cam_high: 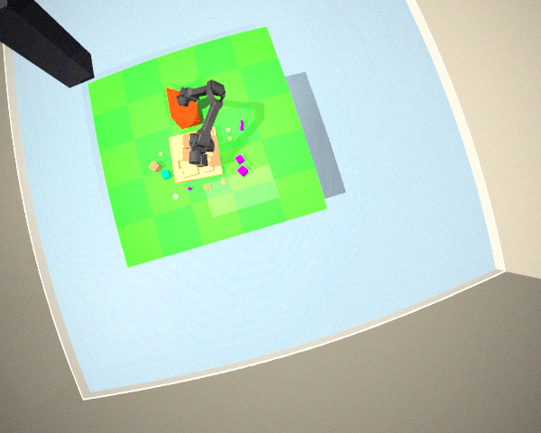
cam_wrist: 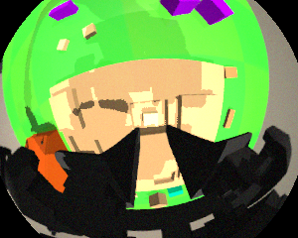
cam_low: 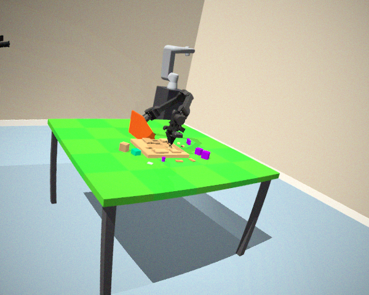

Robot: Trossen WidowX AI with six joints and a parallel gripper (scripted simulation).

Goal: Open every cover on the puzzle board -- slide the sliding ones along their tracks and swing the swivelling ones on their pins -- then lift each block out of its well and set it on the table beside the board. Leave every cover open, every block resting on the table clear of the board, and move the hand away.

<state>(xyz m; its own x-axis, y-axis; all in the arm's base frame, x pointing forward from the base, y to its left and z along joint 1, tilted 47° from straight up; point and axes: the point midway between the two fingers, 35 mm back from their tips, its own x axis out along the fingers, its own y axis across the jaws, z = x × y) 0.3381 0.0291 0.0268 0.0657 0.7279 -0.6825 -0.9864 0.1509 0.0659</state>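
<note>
My gripper tip is 3 cm past the tan puzzle board, 5 cm to the left of it and 3 cm above it. From my gripper tip the other things lie so: teal block (3 cm ahead, 27 cm to the right, 3 cm below); then purple stick (12 cm behind, 26 cm to the left, 3 cm below); then tan cube (3 cm behind, 32 cm to the right, 2 cm below).
</note>
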